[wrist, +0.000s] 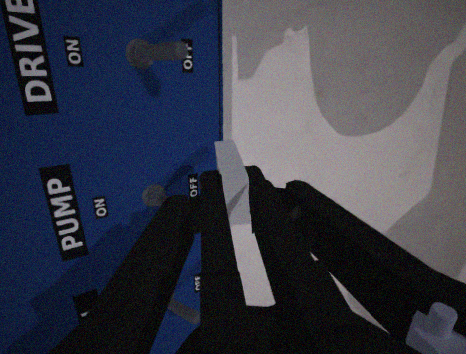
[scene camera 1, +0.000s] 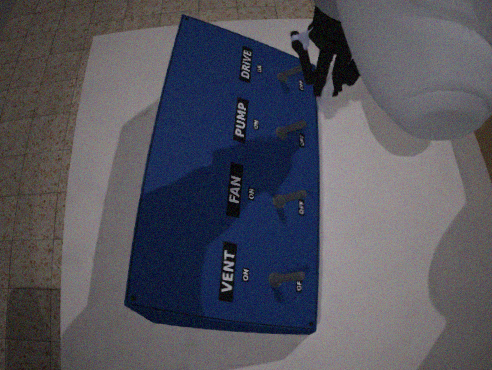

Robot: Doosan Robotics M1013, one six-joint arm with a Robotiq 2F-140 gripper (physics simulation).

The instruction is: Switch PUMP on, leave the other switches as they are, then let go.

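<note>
The blue switch panel has four grey levers. The PUMP lever leans toward OFF; in the wrist view its outer part is hidden behind a finger. The DRIVE lever, FAN lever and VENT lever also lean toward OFF. My gripper is shut and empty, its pale pads together. In the scene view it is by the panel's OFF-side edge, between the DRIVE and PUMP rows, apart from the PUMP lever.
The panel lies on a pale table top. The arm's large pale body is at the upper right of the scene view, with its shadow across the panel. Tiled floor shows at the left.
</note>
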